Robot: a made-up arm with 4 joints.
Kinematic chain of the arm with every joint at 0, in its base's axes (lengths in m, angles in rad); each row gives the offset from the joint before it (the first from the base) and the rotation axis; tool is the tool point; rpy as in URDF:
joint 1: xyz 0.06 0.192 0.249 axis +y
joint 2: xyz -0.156 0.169 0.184 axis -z
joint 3: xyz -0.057 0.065 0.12 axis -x
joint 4: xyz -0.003 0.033 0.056 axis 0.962 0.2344 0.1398
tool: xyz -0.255 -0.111 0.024 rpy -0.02 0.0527 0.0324
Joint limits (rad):
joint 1: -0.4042..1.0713
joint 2: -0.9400..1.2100
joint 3: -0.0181..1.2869
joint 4: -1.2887..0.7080
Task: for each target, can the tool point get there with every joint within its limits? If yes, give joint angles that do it. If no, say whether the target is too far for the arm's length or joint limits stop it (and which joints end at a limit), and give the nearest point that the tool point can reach.
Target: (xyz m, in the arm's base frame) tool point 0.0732 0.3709 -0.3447
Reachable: no: joint limits stop it (at a limit: joint 1, joint 3, joint 4) | nearest point -0.5411 0.4161 0.3333 | short by 0.916 m
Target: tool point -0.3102 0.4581 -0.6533
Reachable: no: too far | nearest point -0.5396 0.4262 0.3340 | short by 1.014 m
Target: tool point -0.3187 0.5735 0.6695
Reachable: yes | joints 0.0307 0.6490 0.3929 -0.0478
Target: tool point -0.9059 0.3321 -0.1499
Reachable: no: too far | nearest point -0.5448 0.3491 0.3318 | short by 0.602 m
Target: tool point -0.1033 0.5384 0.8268
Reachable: yes | joints 0.5773 0.2627 0.4848 -0.8640
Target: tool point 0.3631 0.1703 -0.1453
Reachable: no: joint limits stop it (at a limit: joint 1, joint 2, joint 3, joint 4) | nearest point 0.2112 0.0935 0.6750 | short by 0.838 m
